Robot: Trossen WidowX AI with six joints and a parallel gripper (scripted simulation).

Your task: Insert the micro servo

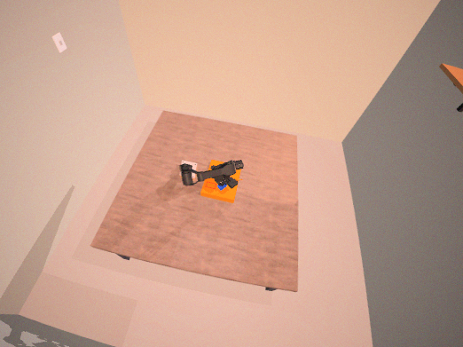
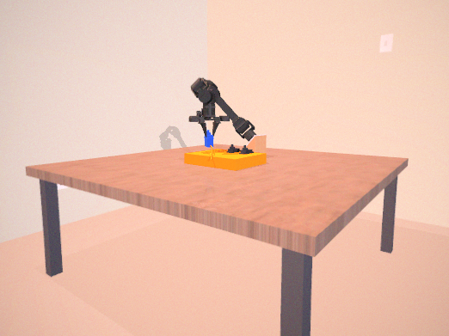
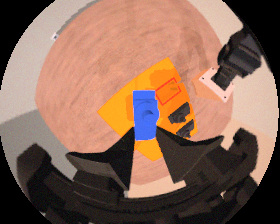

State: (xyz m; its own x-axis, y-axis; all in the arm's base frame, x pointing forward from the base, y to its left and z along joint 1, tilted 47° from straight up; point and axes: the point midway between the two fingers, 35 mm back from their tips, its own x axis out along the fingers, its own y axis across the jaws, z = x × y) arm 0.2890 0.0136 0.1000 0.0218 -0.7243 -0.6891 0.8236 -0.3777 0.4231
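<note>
Right now the orange robot deck is 100 mm below my gripper tip, 70 mm to the left of it and 10 mm ahead of it.
</note>
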